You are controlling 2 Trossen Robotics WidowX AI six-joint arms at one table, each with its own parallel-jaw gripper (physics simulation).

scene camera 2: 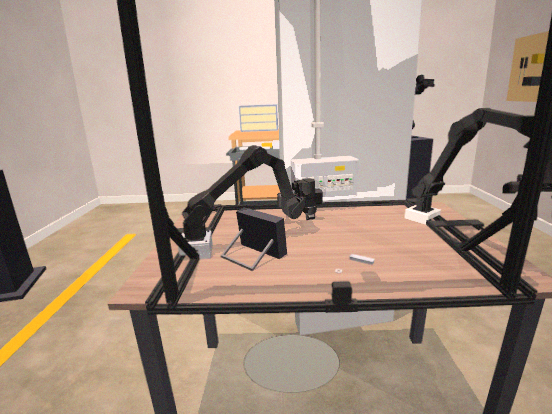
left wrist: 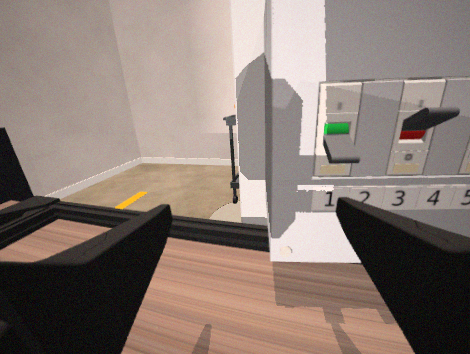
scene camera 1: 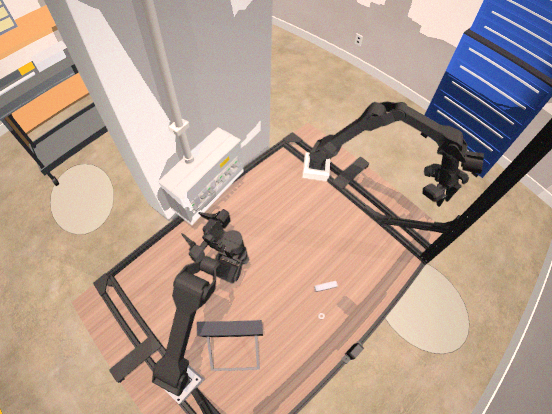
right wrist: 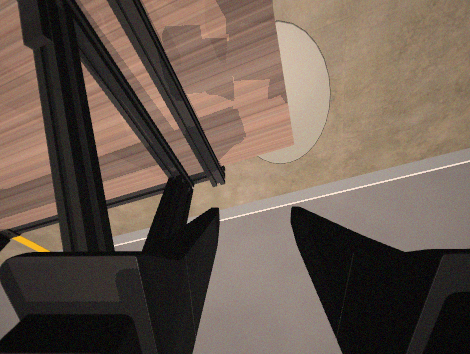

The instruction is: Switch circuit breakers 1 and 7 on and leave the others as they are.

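Where they show: left gripper, between the fingertips: (scene camera 2: 294, 192) (left wrist: 252, 208) (scene camera 1: 190, 223); right gripper, between the fingertips: (scene camera 2: 544, 220) (scene camera 1: 442, 203) (right wrist: 254, 214); left arm's base, origin of its link: (scene camera 2: 195, 237) (scene camera 1: 177, 380); right arm's base, origin of its link: (scene camera 2: 423, 209) (scene camera 1: 317, 163).
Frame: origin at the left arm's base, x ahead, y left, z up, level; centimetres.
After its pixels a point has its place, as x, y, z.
Observation:
The white breaker box (scene camera 1: 200, 165) {52.3, 36.1, 16.4} (scene camera 2: 325, 163) {53.2, 32.7, 15.7} (left wrist: 320, 240) {43.1, 32.2, 0.8} stands against the pillar at the table's back edge. In the left wrist view, breaker 1 (left wrist: 341, 151) {43.2, 31.1, 7.0} shows a green window above its lowered lever. The breaker above label 3 (left wrist: 431, 119) {47.0, 31.2, 8.4} shows a red window and a raised lever. Breaker 7 does not show there; the small breakers in the scene views are hard to read. My left gripper (left wrist: 252, 208) {38.9, 30.4, 4.1} (scene camera 1: 193, 225) {38.9, 30.4, 4.1} is open and empty in front of the box's left end, below and left of breaker 1. My right gripper (right wrist: 254, 214) {95.7, -33.6, 11.1} is partly open and empty, far from the box.
A dark panel with a wire stand (scene camera 1: 230, 328) {22.0, -2.7, 7.3} (scene camera 2: 260, 232) {21.9, -4.7, 2.0} is near the left arm's base. A small white bar (scene camera 1: 326, 286) {52.5, -15.7, -4.6} (scene camera 2: 361, 259) {52.2, -16.2, -4.9} lies toward the table's front. A black frame beam (scene camera 1: 145, 246) {23.5, 40.8, -3.8} (left wrist: 220, 231) {34.5, 39.1, -3.9} runs along the back edge.

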